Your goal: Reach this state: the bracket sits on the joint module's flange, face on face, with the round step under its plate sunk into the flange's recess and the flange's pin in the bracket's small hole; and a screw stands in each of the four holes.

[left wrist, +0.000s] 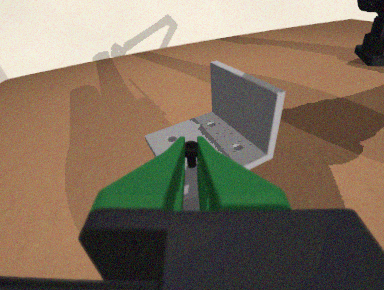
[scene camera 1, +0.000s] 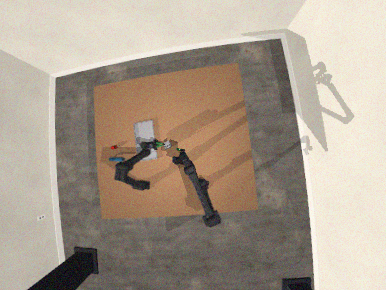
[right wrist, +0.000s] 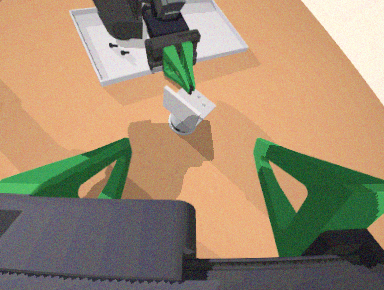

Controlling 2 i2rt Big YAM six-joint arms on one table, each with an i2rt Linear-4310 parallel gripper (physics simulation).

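Places are measured from the left arm's base along level axes (x down, y right, z back), in millimetres.
Pixels of known places: left gripper, fingertip midpoint: (left wrist: 191, 145) (scene camera 1: 164, 144) (right wrist: 191, 90); right gripper, fingertip midpoint: (scene camera 1: 174, 152) (right wrist: 192, 144); left arm's base, link origin: (scene camera 1: 144, 184); right arm's base, link origin: (left wrist: 382, 57) (scene camera 1: 202, 183).
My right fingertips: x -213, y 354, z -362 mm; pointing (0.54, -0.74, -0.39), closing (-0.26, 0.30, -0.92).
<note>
For each thing: its top centre in the pictures, then the offset to it from my right fingertips. "spot": a spot on its surface instead.
- round joint module, top centre: (right wrist: 189, 106) dx +149, dy -113, dz -73 mm
- black screw, top centre: (left wrist: 189, 143) dx +125, dy -138, dz -78 mm
- red object, top centre: (scene camera 1: 114, 146) dx +179, dy -707, dz -23 mm
- blue object, surface spot: (scene camera 1: 115, 159) spot: dx +174, dy -685, dz +112 mm
The grey L-shaped bracket (left wrist: 229, 125) lies with its plate on top of the round joint module (right wrist: 184, 125), its wall upright. My left gripper (left wrist: 191, 145) is shut on a black screw (left wrist: 191, 152) and holds it upright just over the near part of the plate; it also shows in the right wrist view (right wrist: 189, 88). Open holes (left wrist: 172, 138) show in the plate. My right gripper (right wrist: 192, 144) is open and empty, a little way in front of the module. In the scene view the bracket (scene camera 1: 167, 144) lies between the left gripper (scene camera 1: 160, 144) and the right gripper (scene camera 1: 179, 149).
A white tray (right wrist: 161, 40) behind the bracket holds two loose black screws (right wrist: 118, 49). A red object (scene camera 1: 114, 146) and a blue object (scene camera 1: 115, 159) lie left of the tray. The left arm's base (scene camera 1: 136, 184) stands near the table's front.
</note>
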